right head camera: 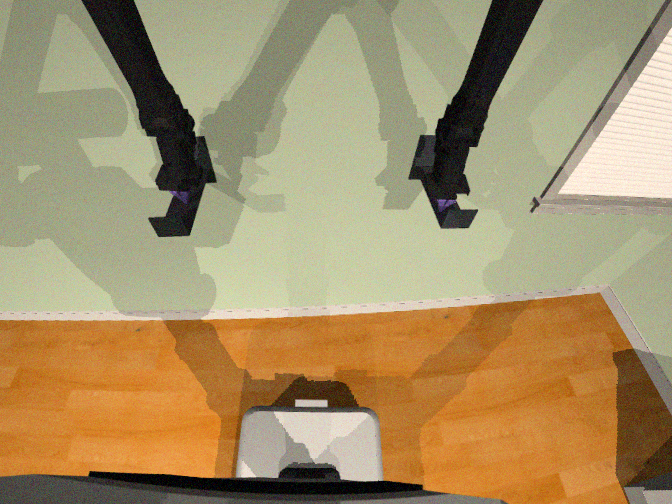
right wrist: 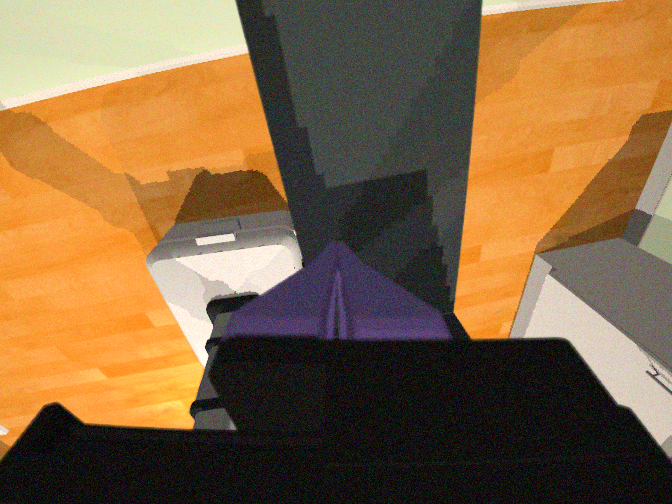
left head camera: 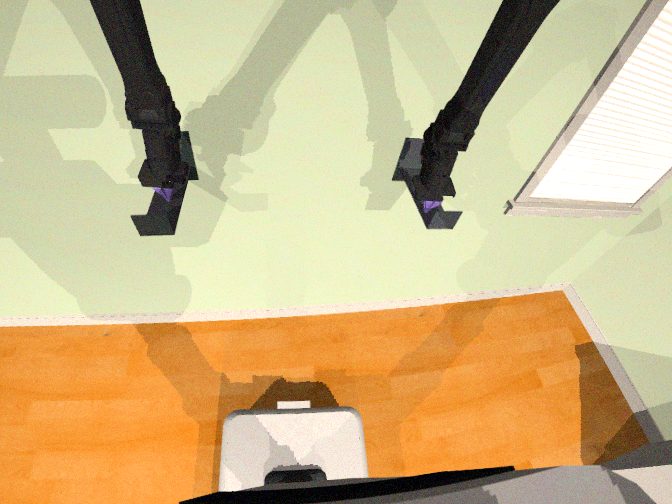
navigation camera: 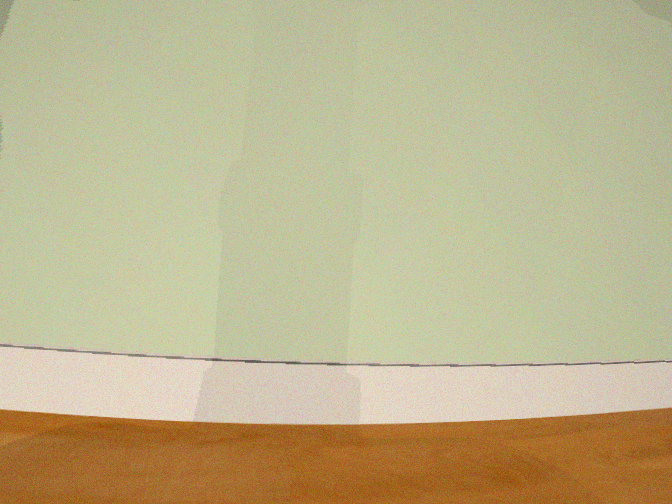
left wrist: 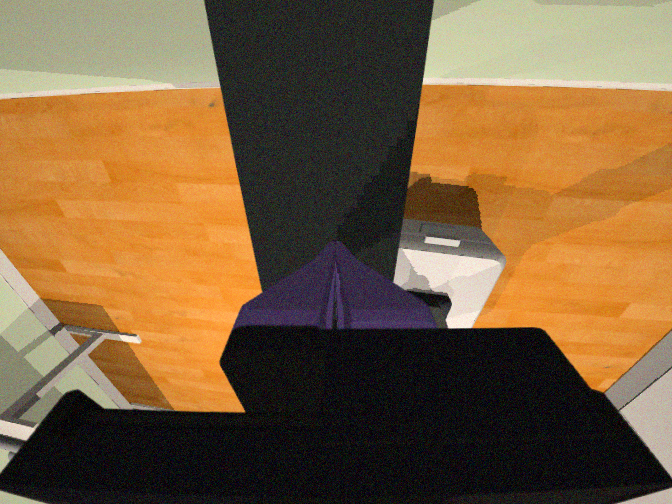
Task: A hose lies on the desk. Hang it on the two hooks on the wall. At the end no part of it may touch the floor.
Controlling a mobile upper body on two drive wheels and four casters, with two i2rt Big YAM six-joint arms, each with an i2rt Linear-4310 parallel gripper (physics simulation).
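Note:
Two dark L-shaped hooks are fixed to the pale green wall. My left gripper (left head camera: 163,192) is shut and empty, its purple fingertips pressed close against the left hook (left head camera: 157,217). My right gripper (left head camera: 432,205) is shut and empty, close against the right hook (left head camera: 442,217). In the left wrist view the shut purple fingers (left wrist: 335,295) lie right on the hook's dark plate (left wrist: 320,135). The right wrist view shows the same, with the fingers (right wrist: 336,306) on the plate (right wrist: 369,124). No hose and no desk are in any view.
A window with white blinds (left head camera: 602,141) is on the wall at the right. My white base (left head camera: 293,447) stands on the orange wood floor close to the skirting board (navigation camera: 336,390). A grey cabinet (right wrist: 602,320) stands at the right, and a metal frame (left wrist: 59,352) at the left.

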